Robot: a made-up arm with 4 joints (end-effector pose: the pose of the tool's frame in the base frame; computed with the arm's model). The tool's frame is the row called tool. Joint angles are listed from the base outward.
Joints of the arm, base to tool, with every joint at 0 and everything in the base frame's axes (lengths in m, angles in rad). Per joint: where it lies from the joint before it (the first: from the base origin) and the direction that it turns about. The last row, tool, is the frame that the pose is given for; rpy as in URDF.
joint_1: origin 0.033 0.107 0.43 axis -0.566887 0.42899 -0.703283
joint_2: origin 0.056 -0.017 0.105 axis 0 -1 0
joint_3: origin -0.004 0.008 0.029 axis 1 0 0
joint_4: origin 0.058 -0.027 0.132 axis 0 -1 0
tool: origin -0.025 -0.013 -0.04 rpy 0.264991 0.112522 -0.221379
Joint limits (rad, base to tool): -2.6..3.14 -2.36..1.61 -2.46..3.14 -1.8..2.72
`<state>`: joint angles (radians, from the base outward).
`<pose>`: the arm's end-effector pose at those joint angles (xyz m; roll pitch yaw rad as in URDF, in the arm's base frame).
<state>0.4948 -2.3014 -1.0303 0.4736</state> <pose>0.1393 0.1080 0.3974 2.7858 1.0542 2.9961</pose>
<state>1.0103 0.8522 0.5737 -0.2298</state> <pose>0.0867 0.1074 0.6268 0.1446 -0.1728 -0.5287</pose>
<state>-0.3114 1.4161 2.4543 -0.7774</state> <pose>0.1757 0.0654 0.5400 0.3375 -0.7876 2.4911</pose>
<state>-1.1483 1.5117 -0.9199 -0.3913</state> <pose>-0.0664 0.0106 0.4947 1.5209 -0.5504 -1.1274</pose>
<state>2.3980 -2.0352 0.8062 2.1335</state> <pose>-0.0167 0.0825 0.5838 -1.7937 -1.3377 -1.4660</pose>
